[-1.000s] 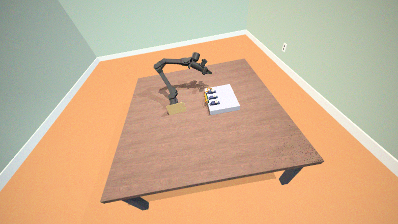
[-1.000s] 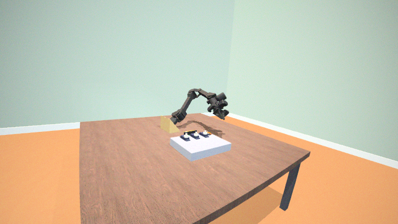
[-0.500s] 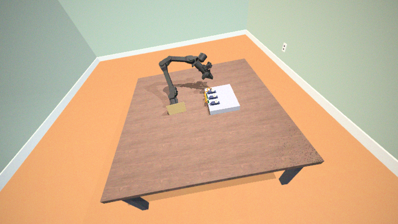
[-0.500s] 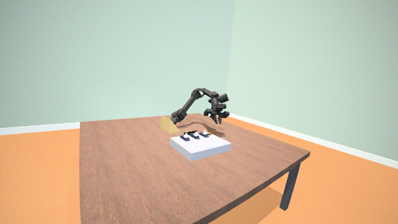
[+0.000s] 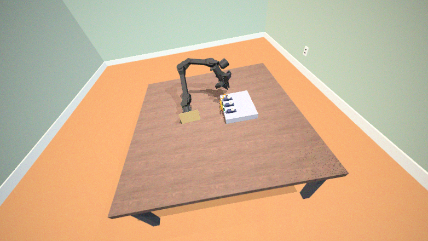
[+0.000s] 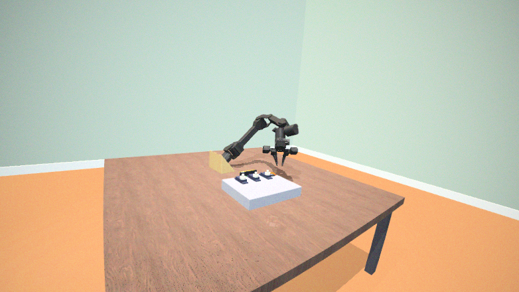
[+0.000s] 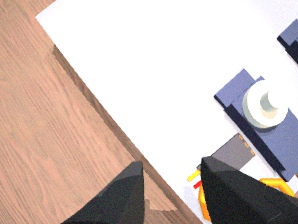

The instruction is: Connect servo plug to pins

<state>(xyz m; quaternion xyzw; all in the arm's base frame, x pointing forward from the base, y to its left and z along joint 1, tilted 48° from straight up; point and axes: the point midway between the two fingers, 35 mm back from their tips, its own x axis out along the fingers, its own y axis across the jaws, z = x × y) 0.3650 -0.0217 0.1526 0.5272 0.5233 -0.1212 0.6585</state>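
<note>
The red dot is 16 cm to the right of my gripper tip, 10 cm behind it and 3 cm below it. From my gripper tip the other things lie so: holder: 15 cm to the right, 8 cm below, 6 cm ahead.
</note>
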